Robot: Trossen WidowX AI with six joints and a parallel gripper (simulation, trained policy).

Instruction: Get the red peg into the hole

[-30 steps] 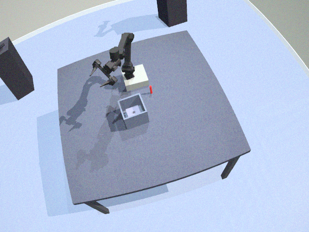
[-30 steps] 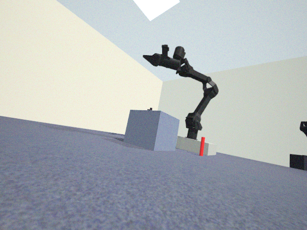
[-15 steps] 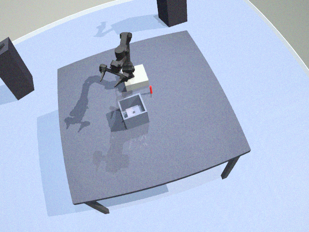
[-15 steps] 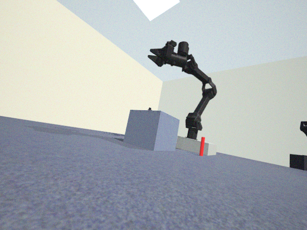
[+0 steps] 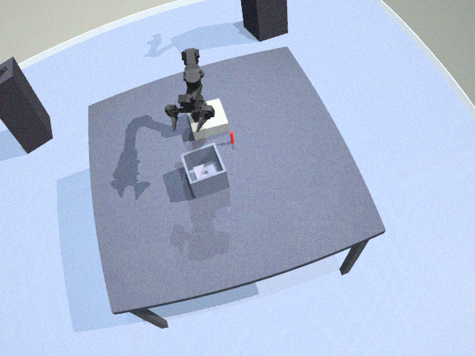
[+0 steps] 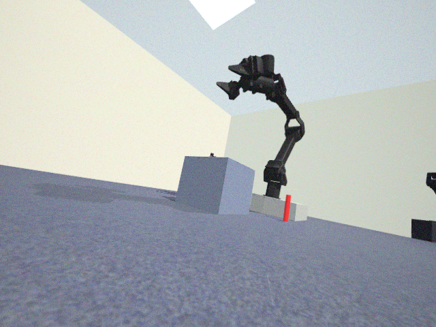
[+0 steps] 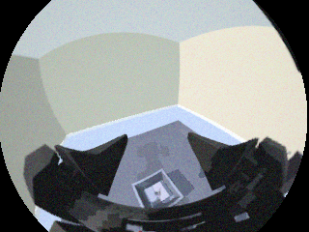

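Now: the red peg 390 mm below my gripper tip, 230 mm to the left of it and 150 mm behind it. The rest, counted from my gripper tip: pale plate: 380 mm below, 40 mm to the left, 30 mm behind.
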